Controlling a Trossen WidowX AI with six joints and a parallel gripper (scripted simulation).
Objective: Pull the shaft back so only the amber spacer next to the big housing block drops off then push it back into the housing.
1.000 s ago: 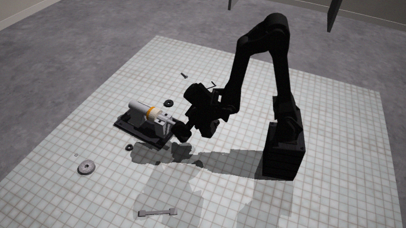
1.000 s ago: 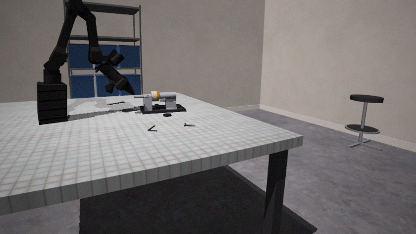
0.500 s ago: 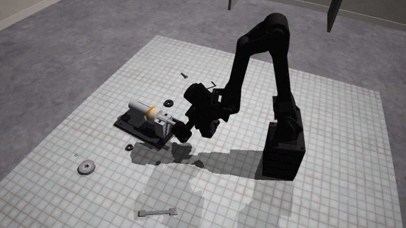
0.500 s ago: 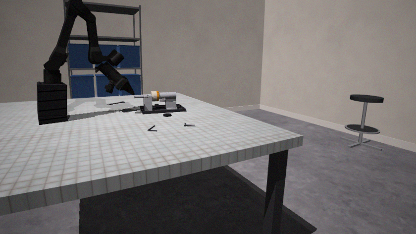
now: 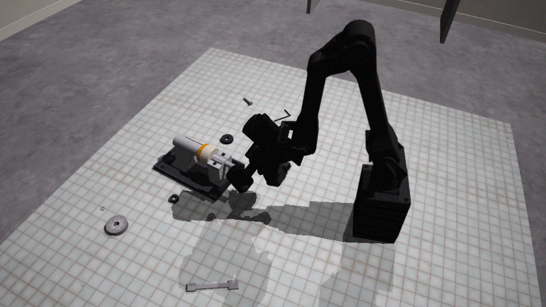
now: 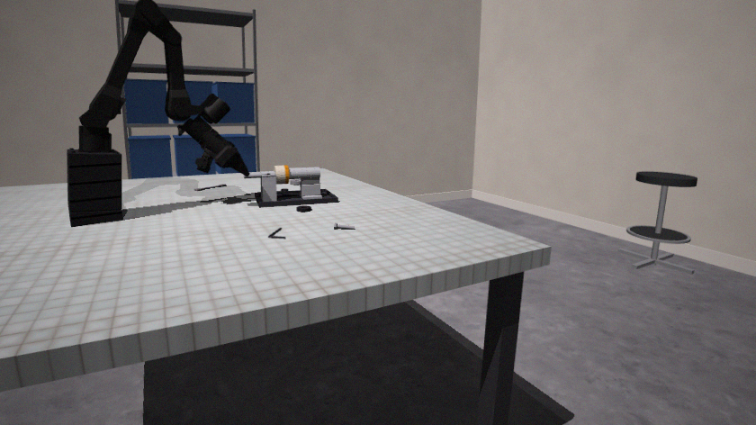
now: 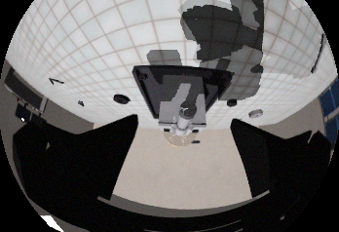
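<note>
The grey shaft lies 9 cm ahead of my hand, 3 cm to the right of it and 3 cm below it. Round my hand: amber spacer 13 cm ahead, 4 cm to the right, 3 cm below; then grey disc 29 cm ahead, 21 cm to the left, 11 cm below; then screw 39 cm to the right, 11 cm below, 10 cm ahead.
</note>
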